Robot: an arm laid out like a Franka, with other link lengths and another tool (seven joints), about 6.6 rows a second.
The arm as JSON. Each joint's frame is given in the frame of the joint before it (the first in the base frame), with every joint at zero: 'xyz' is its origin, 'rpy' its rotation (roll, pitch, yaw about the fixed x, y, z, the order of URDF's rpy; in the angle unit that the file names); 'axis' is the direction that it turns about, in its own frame. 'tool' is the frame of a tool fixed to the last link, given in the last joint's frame.
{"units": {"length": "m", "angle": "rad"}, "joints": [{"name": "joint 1", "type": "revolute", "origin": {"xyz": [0.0, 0.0, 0.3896], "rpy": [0.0, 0.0, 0.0]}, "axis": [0.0, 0.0, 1.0]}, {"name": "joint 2", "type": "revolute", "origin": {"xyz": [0.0, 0.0, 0.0], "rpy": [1.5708, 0.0, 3.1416]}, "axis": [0.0, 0.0, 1.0]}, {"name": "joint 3", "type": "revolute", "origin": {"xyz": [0.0, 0.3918, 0.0], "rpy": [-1.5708, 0.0, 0.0]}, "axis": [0.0, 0.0, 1.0]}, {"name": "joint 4", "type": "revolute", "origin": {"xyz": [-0.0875, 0.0, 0.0], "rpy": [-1.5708, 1.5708, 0.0]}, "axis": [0.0, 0.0, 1.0]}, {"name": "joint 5", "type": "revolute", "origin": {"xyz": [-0.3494, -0.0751, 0.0], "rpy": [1.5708, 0.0, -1.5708]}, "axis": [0.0, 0.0, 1.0]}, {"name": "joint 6", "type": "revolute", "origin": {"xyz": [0.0, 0.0, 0.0], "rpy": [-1.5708, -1.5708, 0.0]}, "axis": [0.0, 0.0, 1.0]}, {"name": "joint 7", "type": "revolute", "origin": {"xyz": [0.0, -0.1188, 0.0], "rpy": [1.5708, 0.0, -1.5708]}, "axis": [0.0, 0.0, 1.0]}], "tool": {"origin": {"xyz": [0.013, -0.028, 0.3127], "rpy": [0.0, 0.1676, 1.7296]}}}
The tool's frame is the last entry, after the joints.
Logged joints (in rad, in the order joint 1, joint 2, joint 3, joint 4, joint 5, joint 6, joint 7), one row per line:
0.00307 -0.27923 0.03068 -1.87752 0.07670 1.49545 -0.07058
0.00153 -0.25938 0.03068 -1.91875 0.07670 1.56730 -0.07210
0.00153 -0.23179 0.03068 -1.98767 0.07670 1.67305 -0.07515
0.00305 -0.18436 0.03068 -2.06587 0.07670 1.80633 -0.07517
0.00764 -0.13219 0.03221 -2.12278 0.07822 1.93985 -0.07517
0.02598 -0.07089 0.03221 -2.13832 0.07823 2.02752 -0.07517
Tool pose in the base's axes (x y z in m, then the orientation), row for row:
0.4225 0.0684 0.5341 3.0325 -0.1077 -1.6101
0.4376 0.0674 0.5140 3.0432 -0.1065 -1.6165
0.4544 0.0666 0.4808 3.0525 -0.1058 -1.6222
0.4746 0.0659 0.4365 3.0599 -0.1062 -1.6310
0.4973 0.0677 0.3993 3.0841 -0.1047 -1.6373
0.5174 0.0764 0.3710 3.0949 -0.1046 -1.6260
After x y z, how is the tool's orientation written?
As angles about the fixed x, y, z axes (roll, pitch, yaw), in radians.
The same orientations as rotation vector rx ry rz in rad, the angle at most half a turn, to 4 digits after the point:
2.0649 -2.1604 -0.0060
2.0644 -2.1723 0.0036
2.0634 -2.1826 0.0125
2.0574 -2.1947 0.0201
2.0638 -2.2125 0.0448
2.0820 -2.2056 0.0577

